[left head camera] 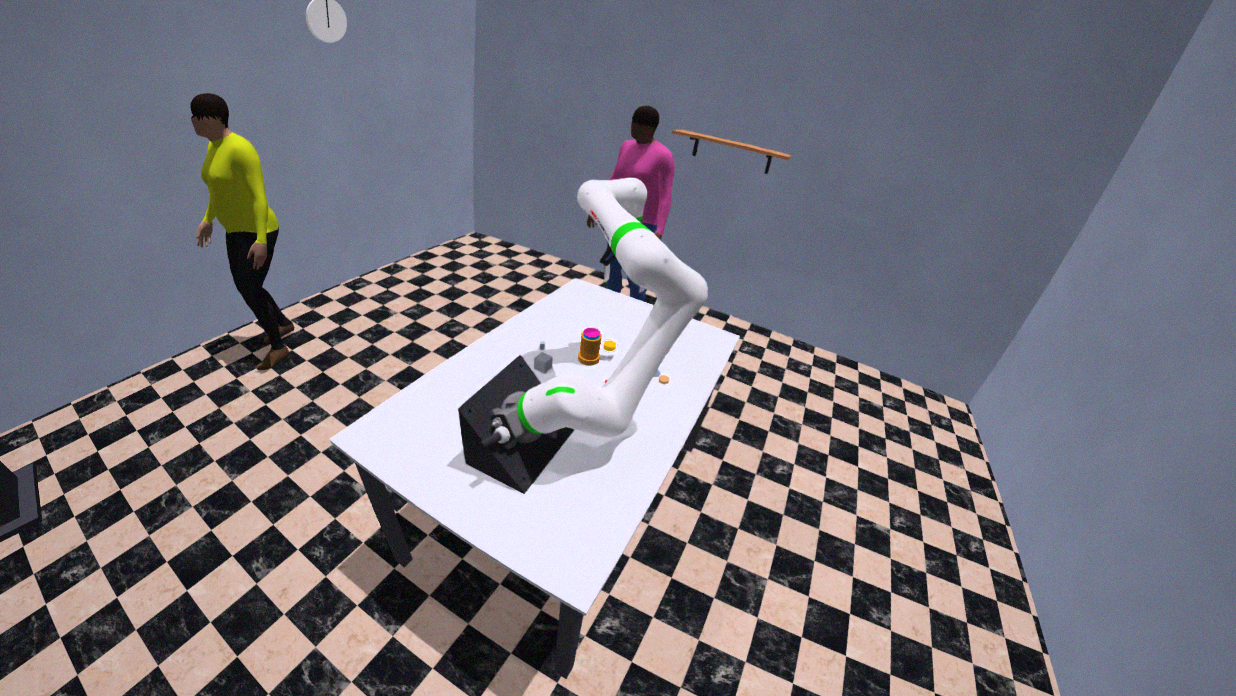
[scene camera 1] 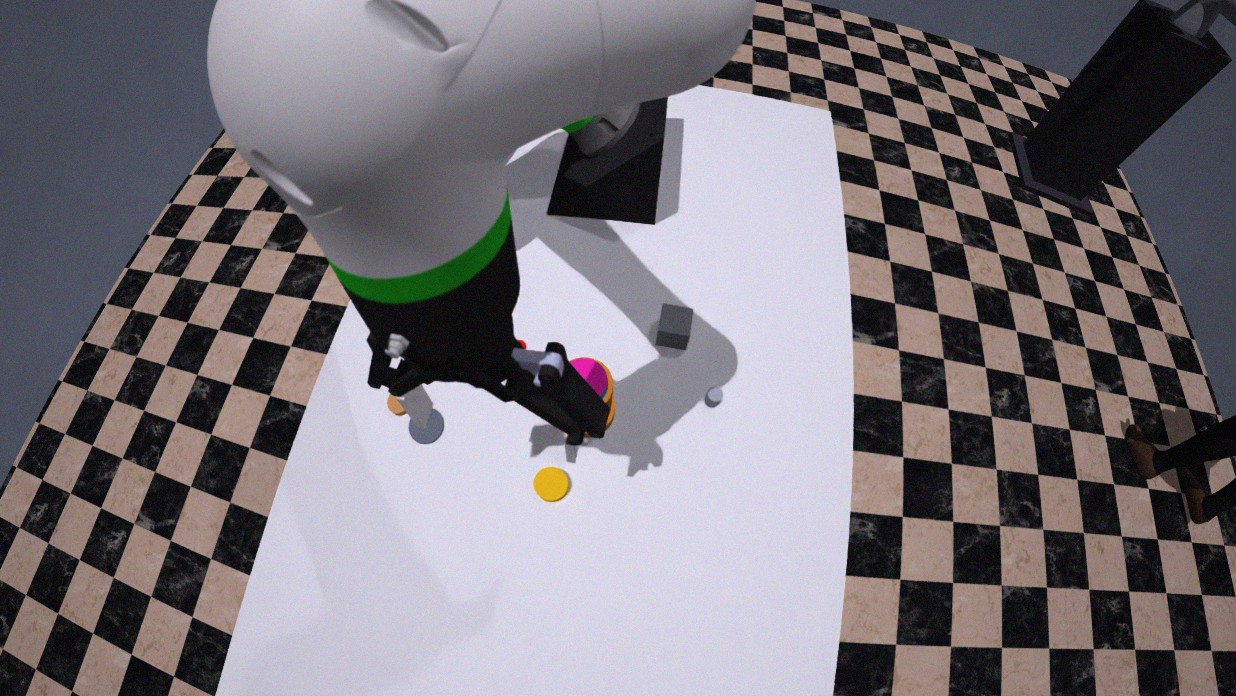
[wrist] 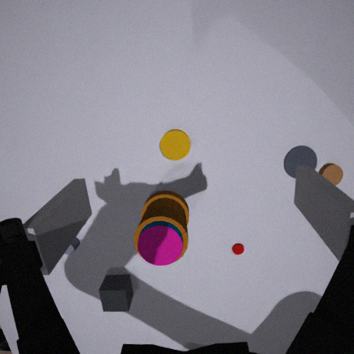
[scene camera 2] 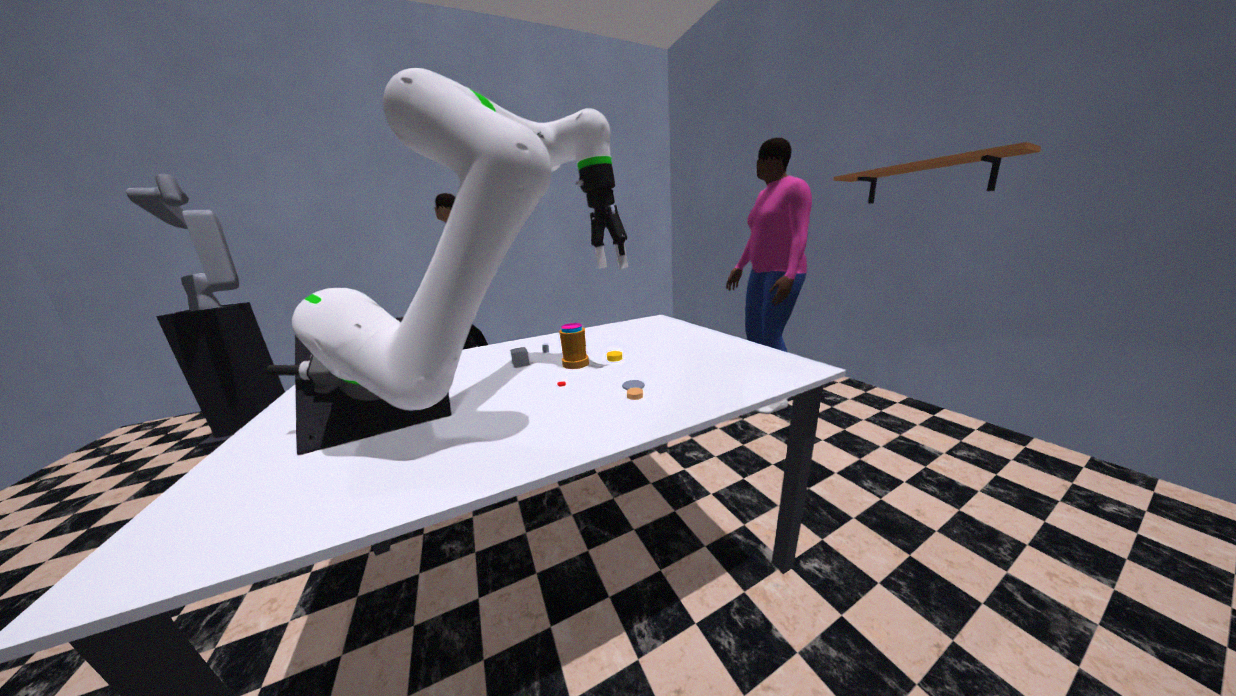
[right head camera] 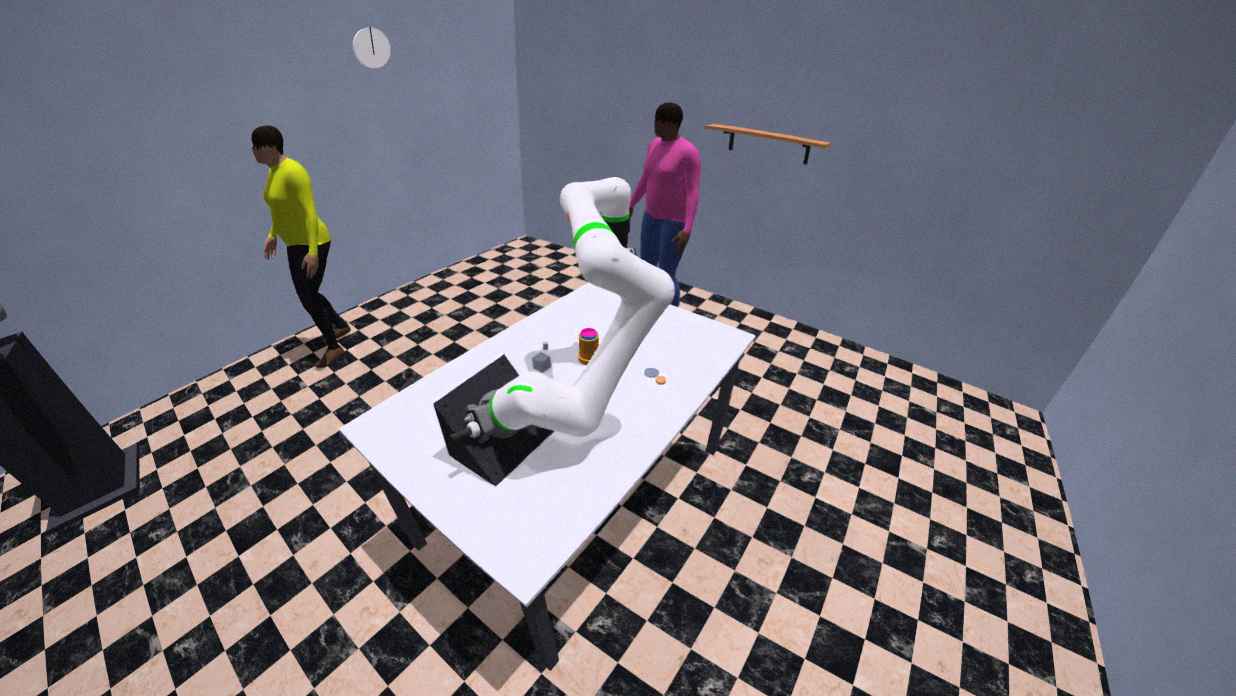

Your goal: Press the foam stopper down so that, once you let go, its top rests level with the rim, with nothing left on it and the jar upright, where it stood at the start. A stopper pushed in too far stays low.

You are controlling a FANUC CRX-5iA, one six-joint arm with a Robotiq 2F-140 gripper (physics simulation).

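An orange-brown jar (left head camera: pixel 589 349) (right head camera: pixel 587 349) (scene camera 2: pixel 573 347) (wrist: pixel 165 211) stands upright on the white table. The foam stopper, with a magenta top (left head camera: pixel 591 332) (right head camera: pixel 589 332) (scene camera 1: pixel 589 376) (scene camera 2: pixel 571 327) (wrist: pixel 160 245) and a blue band below it, sits in the jar's mouth and stands above the rim. Nothing is seen lying on the stopper. My gripper (scene camera 2: pixel 612 264) (wrist: pixel 189 190) is open and empty, fingers pointing down, high above the table. In the wrist view the jar is between the two fingertips, a little left of the middle. In scene camera 1 a finger partly hides the jar.
On the table (scene camera 2: pixel 363 484) are a yellow disc (scene camera 1: pixel 550 484) (wrist: pixel 175 145), a grey disc (scene camera 1: pixel 426 426) (wrist: pixel 300 161), an orange disc (scene camera 2: pixel 634 393) (wrist: pixel 331 174), a red dot-like piece (scene camera 2: pixel 561 383) (wrist: pixel 238 249), a dark grey cube (scene camera 1: pixel 674 325) (wrist: pixel 116 293) and a small grey cylinder (scene camera 1: pixel 713 396). Two people stand beyond the table.
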